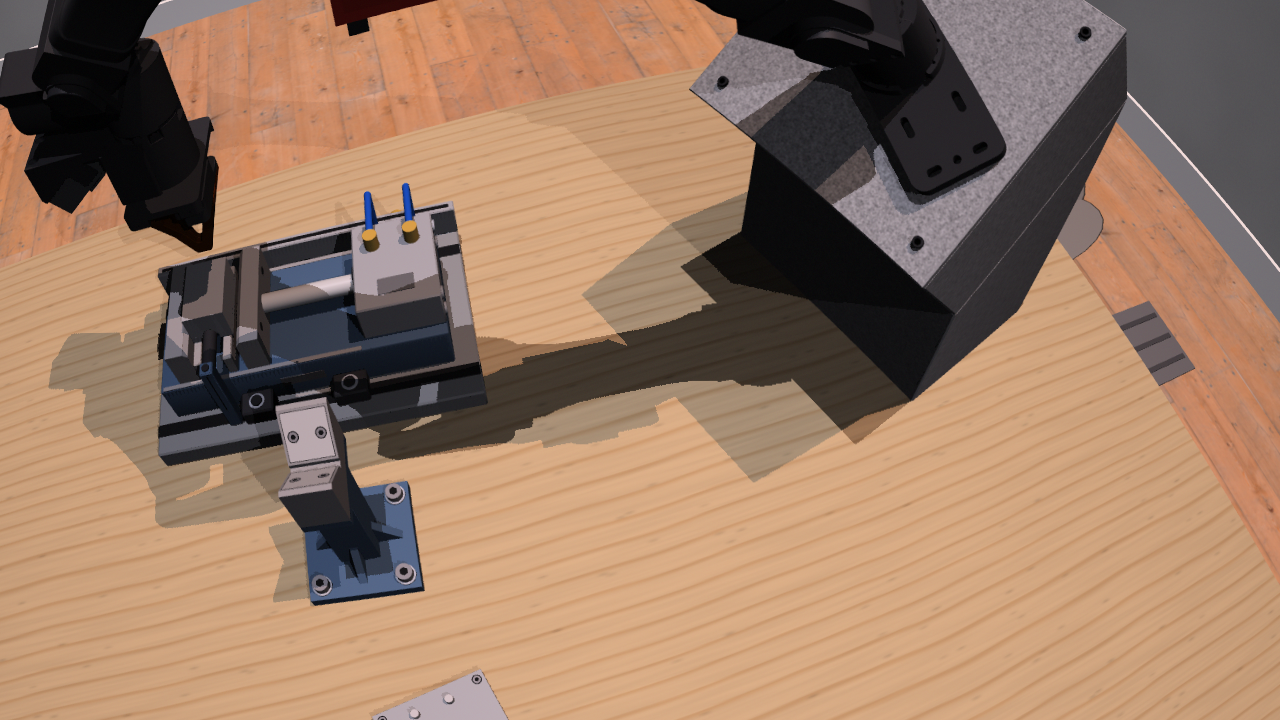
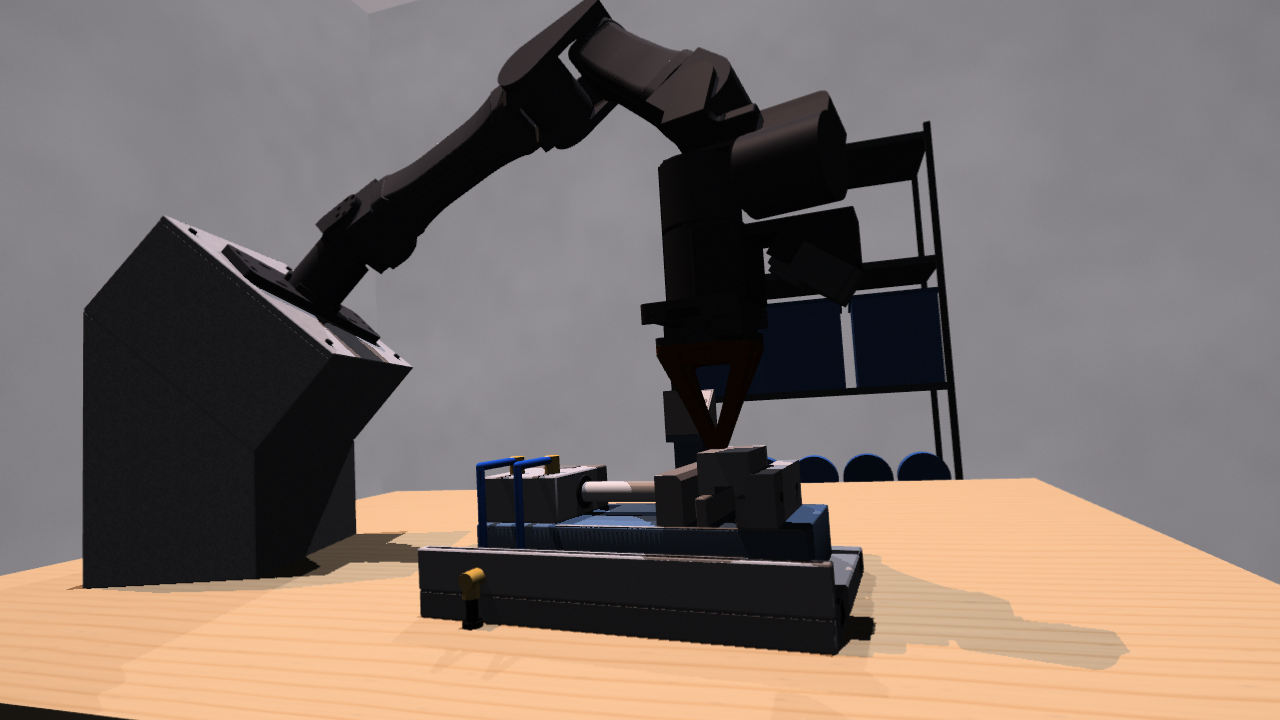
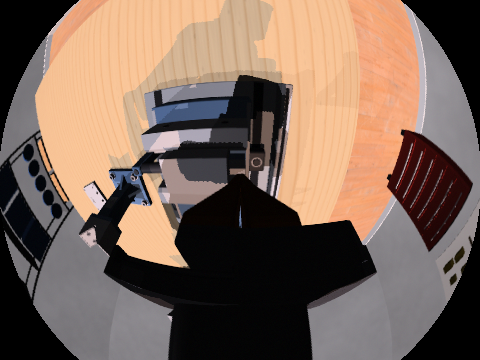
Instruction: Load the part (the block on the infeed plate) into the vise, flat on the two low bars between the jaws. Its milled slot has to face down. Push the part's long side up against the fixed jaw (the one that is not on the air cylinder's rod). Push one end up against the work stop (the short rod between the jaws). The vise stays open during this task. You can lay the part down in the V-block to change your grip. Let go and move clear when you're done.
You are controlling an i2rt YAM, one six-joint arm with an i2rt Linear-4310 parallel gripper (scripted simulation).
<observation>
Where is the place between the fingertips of my gripper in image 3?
At 240, 180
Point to a moving jaw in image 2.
At 676, 490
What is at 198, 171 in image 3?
A part.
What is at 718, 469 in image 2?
A part.
</observation>
